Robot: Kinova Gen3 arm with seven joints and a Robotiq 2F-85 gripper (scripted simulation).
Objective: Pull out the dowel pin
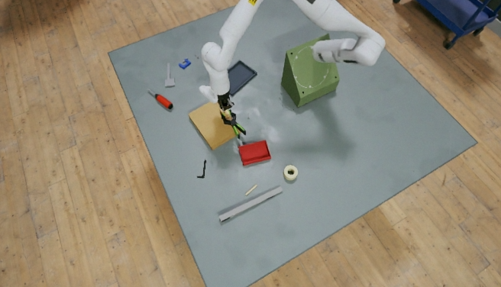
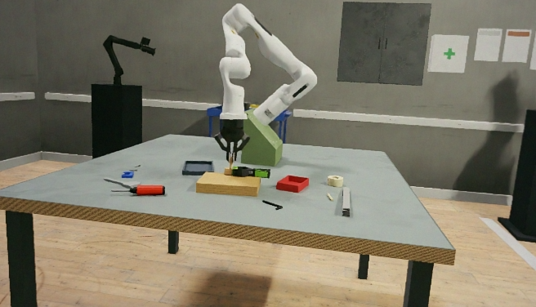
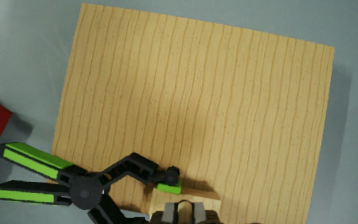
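Now: hand 2 cm above the dowel pin. Round my hand: small wooden block: 5 cm below; then bench board: 5 cm ahead, 2 cm to the left, 7 cm below; then red tray: 5 cm behind, 22 cm to the left, 9 cm below.
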